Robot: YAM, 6 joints.
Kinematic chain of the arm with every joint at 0, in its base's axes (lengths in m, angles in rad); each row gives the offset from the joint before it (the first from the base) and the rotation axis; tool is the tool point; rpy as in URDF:
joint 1: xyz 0 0 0.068 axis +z
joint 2: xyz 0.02 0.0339 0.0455 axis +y
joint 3: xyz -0.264 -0.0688 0 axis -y
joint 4: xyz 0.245 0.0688 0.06 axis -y
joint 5: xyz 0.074 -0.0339 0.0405 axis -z
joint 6: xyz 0.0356 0 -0.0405 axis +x
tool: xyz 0 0 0 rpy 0 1.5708 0
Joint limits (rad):
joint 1: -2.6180..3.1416
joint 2: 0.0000..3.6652
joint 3: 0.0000..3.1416
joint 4: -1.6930..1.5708
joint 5: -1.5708..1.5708
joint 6: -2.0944..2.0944
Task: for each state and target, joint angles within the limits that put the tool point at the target. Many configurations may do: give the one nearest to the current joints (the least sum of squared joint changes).
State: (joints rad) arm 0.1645 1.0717 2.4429 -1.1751 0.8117 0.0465
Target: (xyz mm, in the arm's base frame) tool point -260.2 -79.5 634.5
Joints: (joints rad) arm 0.2189 0.9391 2.8863 -0.4785 0.6345 0.0465
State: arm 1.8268 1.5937 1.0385 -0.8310 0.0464 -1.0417
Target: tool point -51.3 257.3 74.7
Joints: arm 1.7745 1.9239 0.8891 -0.7723 0.0512 -1.0417
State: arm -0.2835 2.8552 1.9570 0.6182 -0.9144 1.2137
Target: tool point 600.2 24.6 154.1
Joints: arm -0.0045 2.7340 2.1983 0.6331 -0.8733 1.2137
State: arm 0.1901 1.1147 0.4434 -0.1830 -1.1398 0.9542
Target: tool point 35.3 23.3 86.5
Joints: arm -0.1601 1.1574 0.0748 -1.0502 -0.9343 0.9542
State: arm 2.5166 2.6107 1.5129 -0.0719 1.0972 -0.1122
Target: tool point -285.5 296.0 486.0
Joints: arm 2.4159 1.8406 2.0033 0.0526 1.1150 -0.1122
